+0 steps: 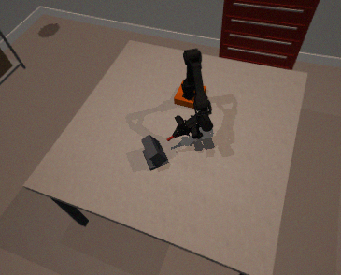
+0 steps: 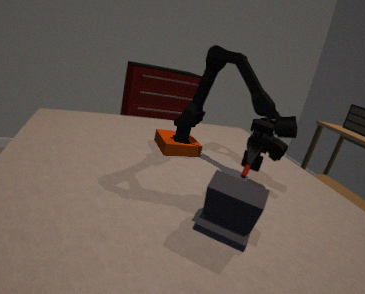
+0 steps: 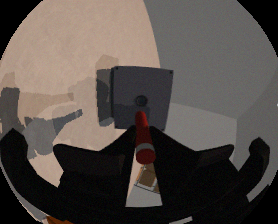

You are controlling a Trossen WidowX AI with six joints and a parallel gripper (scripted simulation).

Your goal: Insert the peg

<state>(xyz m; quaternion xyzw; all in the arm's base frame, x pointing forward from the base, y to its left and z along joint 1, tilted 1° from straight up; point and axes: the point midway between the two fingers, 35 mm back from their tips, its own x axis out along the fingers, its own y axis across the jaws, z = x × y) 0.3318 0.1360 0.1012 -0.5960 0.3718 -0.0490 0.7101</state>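
Now: the panel 100 mm ahead of my gripper tip, 60 mm to the right of it and 50 mm below it. Round my gripper tip: red peg (10 mm behind, 10 mm to the left, 10 mm above).
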